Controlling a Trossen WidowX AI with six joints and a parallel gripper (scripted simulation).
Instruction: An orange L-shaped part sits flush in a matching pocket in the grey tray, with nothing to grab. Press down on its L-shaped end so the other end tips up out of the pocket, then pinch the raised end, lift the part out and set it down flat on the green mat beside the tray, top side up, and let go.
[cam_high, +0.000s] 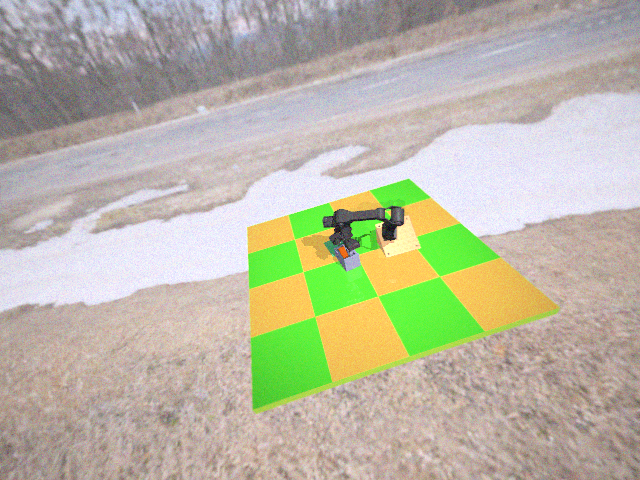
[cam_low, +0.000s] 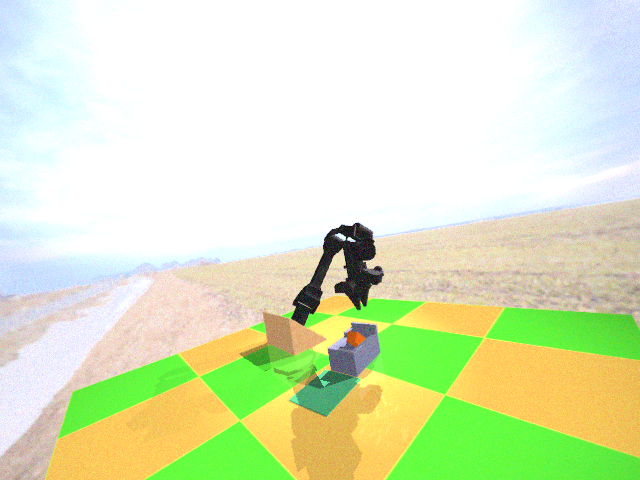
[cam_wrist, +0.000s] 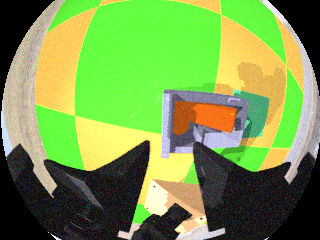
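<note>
The orange L-shaped part lies 10 cm below my gripper tip and 4 cm to the right of it. Also, from my gripper tip: green mat (21 cm to the right, 15 cm below, 5 cm ahead).
</note>
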